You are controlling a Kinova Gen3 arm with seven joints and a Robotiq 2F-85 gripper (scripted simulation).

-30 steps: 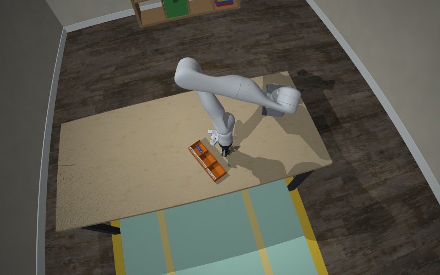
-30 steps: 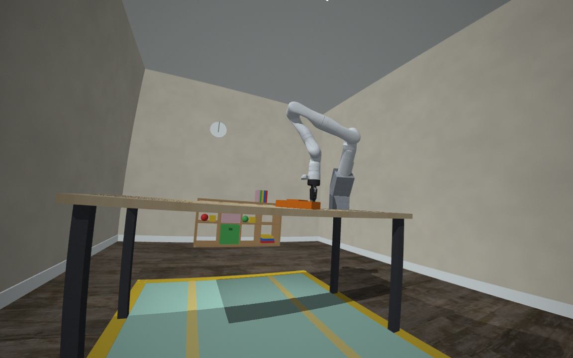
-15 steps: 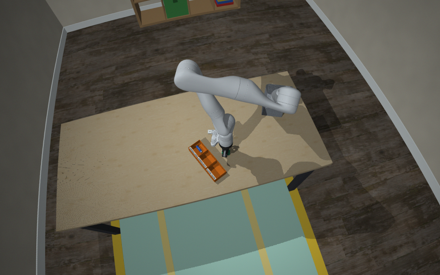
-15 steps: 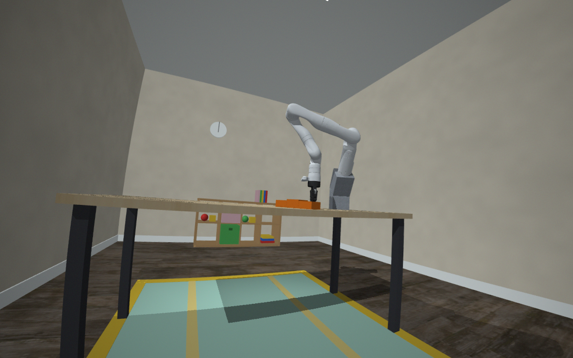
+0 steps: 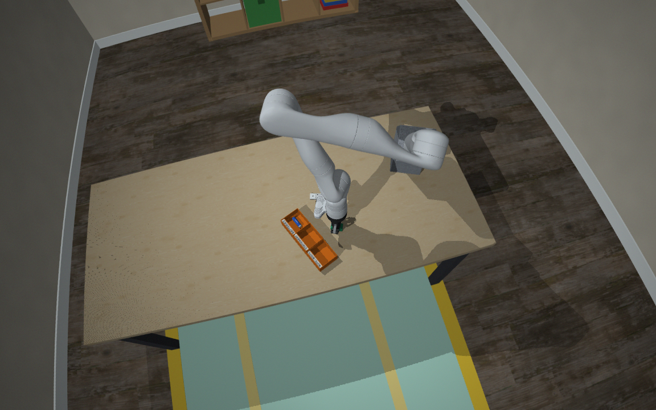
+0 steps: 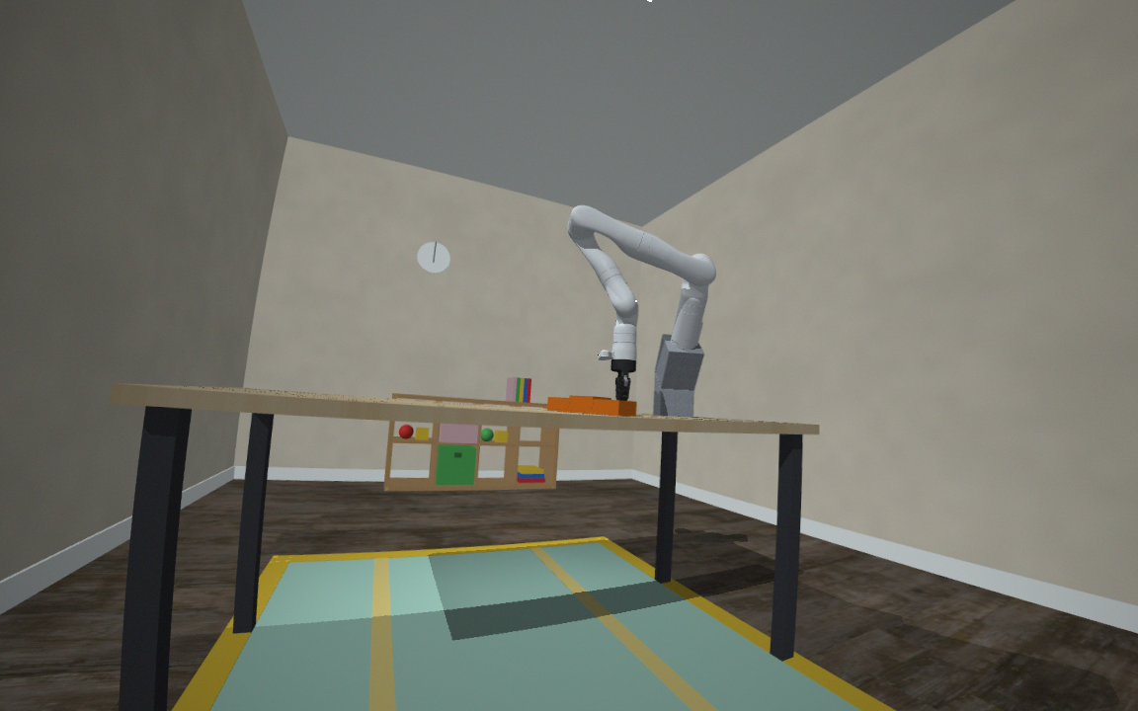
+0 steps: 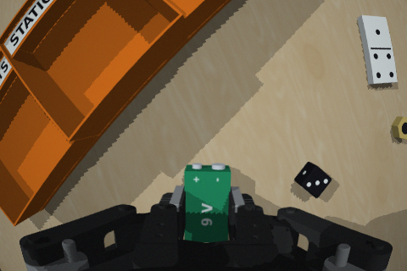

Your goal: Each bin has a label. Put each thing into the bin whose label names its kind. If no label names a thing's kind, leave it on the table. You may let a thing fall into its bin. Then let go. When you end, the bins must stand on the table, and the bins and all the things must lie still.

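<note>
Right now my hand is 150 mm short of the blue cylinder, 50 mm to the left of it and 10 mm above it. Round my hand: green 9V battery 10 mm ahead, 10 mm below; orange bins 120 mm ahead, 30 mm to the left; black die 10 mm behind, 70 mm to the right, 10 mm below.
</note>
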